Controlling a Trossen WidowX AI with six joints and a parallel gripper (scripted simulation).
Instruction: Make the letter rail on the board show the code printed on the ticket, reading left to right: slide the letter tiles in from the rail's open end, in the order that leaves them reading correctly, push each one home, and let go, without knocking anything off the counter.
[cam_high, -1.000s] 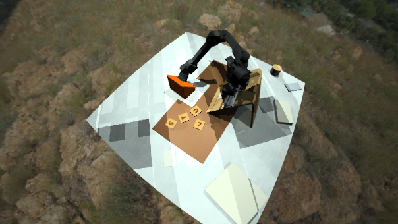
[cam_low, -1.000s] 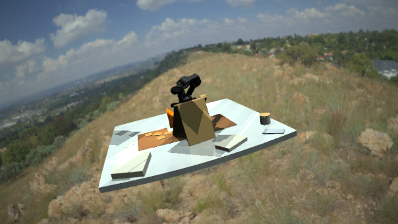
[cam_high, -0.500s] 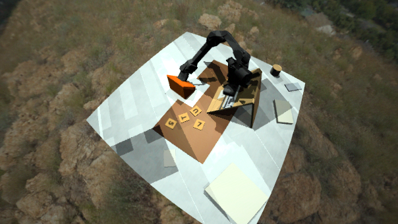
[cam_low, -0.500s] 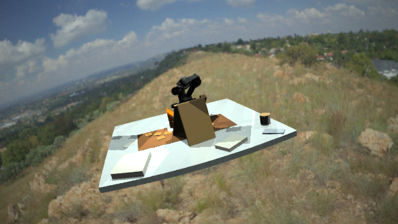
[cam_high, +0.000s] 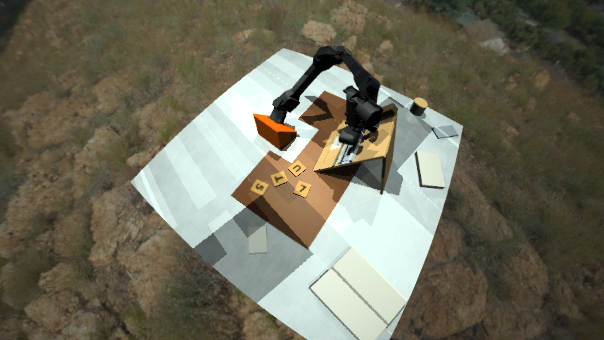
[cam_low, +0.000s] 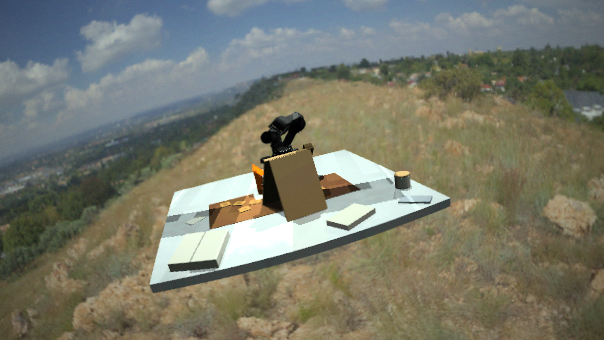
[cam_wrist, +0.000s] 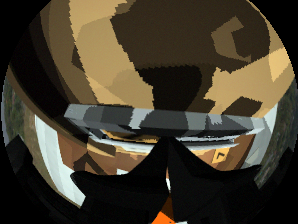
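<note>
The ticket is 90 mm below my gripper tip, 60 mm behind it and 10 mm to the left of it. From my gripper tip the other things lie so: cream block 330 mm ahead, 230 mm to the left, 150 mm below; then brown mat 160 mm below, 160 mm behind, 60 mm to the right; then pale card 510 mm to the right, 160 mm below, 30 mm behind.
</note>
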